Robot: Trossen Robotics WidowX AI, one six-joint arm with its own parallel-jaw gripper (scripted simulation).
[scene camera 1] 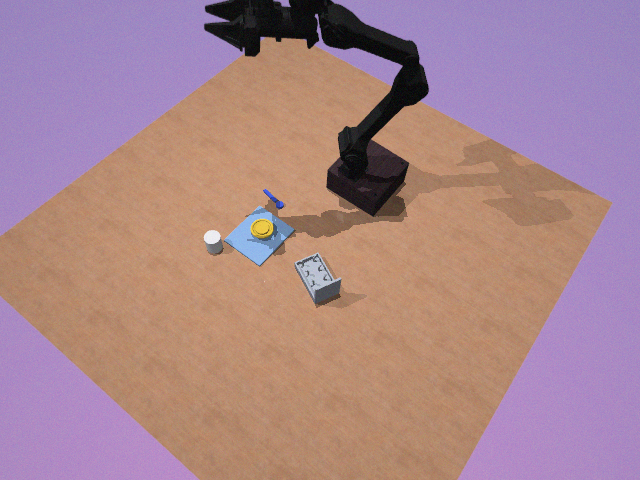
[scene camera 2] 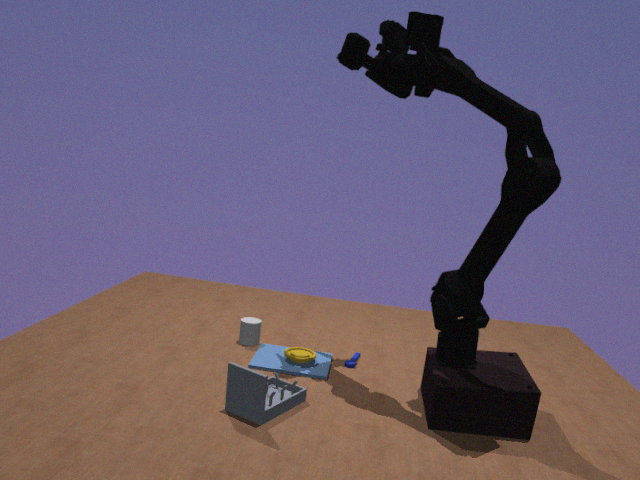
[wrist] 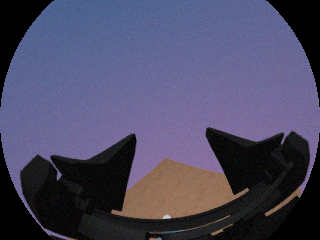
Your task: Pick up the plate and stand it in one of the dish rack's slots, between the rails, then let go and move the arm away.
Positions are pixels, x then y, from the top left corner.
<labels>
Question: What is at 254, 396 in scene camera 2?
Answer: A grey dish rack.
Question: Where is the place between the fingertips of my gripper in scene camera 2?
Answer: At 352, 64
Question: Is my gripper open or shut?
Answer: Open.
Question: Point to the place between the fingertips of my gripper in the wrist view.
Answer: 172, 134
</labels>
